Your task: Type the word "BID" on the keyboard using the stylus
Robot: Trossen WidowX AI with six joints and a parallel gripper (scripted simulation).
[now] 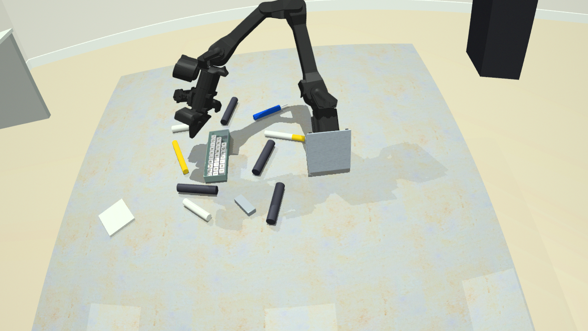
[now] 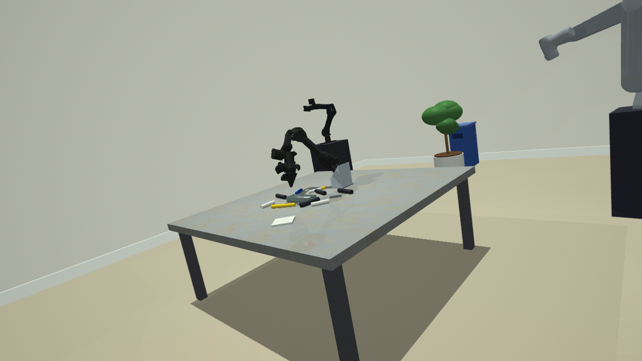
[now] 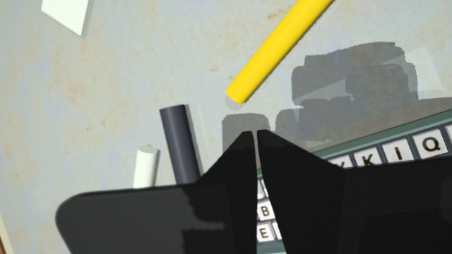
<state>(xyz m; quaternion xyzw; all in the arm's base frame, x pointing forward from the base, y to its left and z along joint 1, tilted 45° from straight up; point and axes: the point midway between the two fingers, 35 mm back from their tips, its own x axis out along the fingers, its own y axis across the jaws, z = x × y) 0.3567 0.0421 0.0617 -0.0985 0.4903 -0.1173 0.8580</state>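
The green keyboard tray lies 6 cm behind my gripper tip, 1 cm to the right of it and 8 cm below it. From my gripper tip the other things lie so: grey block 16 cm behind, 16 cm to the left, 9 cm below; yellow cylinder 7 cm ahead, 2 cm to the right, 9 cm below; white-and-yellow marker 26 cm behind, 9 cm to the right, 9 cm below.
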